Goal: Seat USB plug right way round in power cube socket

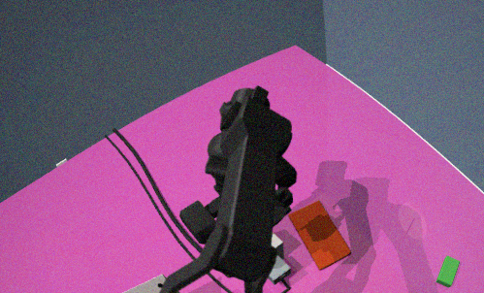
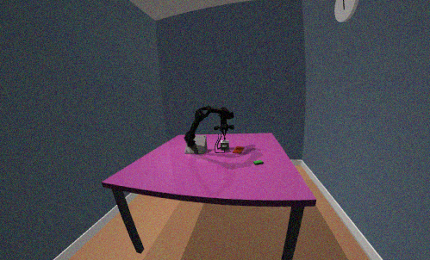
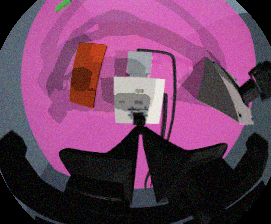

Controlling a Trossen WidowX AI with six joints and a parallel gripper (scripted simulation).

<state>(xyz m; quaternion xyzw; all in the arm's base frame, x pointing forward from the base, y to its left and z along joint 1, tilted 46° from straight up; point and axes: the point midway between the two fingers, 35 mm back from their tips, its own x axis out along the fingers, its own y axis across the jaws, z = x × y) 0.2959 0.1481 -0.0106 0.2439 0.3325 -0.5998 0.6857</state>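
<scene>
The dark USB plug is 2 cm below my gripper tip. Round my gripper tip: small green block 31 cm to the right, 31 cm ahead, 11 cm below; flat orange-red block 14 cm ahead, 12 cm below, 4 cm to the right.
</scene>
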